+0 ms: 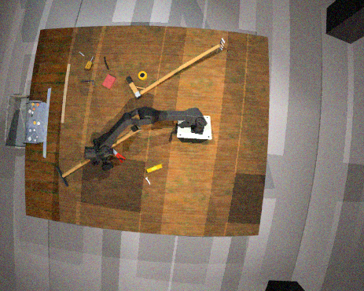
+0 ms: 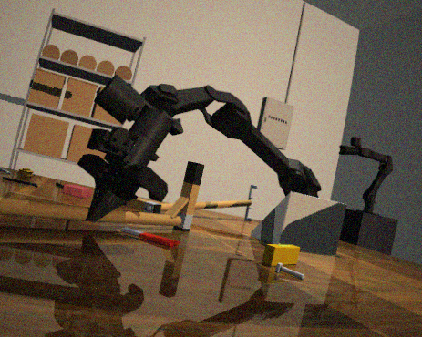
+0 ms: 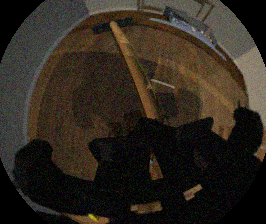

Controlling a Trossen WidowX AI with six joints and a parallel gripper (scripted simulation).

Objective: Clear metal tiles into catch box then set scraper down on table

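The long scraper is 50 mm above my gripper tip and 20 mm ahead of it. The rest, counted from my gripper tip: red block (440 mm to the right, 60 mm ahead); then yellow block (320 mm behind, 10 mm above); then red-handled tool (90 mm behind, 20 mm to the right, 10 mm below).
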